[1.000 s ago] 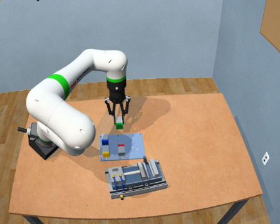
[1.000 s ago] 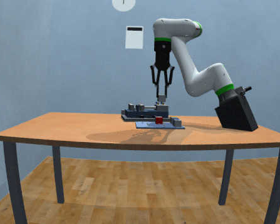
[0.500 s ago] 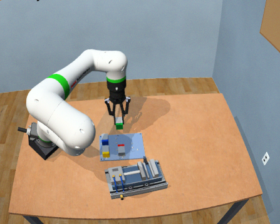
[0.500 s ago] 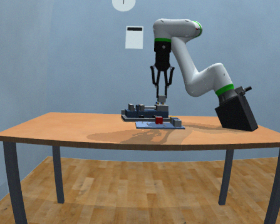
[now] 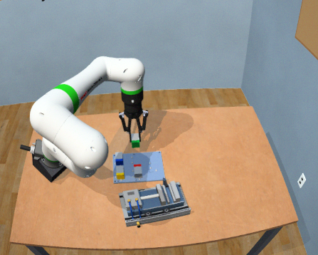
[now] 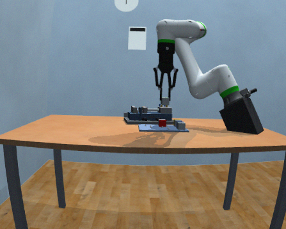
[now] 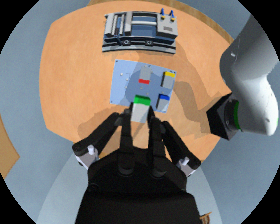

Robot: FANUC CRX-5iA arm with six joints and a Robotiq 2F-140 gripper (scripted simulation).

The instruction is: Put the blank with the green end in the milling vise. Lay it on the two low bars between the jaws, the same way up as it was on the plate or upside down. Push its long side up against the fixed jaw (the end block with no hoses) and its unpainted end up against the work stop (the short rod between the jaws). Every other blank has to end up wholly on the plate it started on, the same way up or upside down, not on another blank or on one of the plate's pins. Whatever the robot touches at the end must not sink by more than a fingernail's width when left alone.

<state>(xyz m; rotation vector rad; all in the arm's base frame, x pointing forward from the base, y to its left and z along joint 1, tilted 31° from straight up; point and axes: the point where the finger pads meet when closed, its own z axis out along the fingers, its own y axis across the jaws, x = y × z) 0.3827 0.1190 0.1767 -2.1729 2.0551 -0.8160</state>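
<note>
Now: hand 30 mm above the green-ended blank. The rest, counted from my hand: red-ended blank (90 mm to the right, 160 mm below); plate (50 mm to the right, 180 mm below); blue-ended blank (90 mm behind, 160 mm below).
</note>
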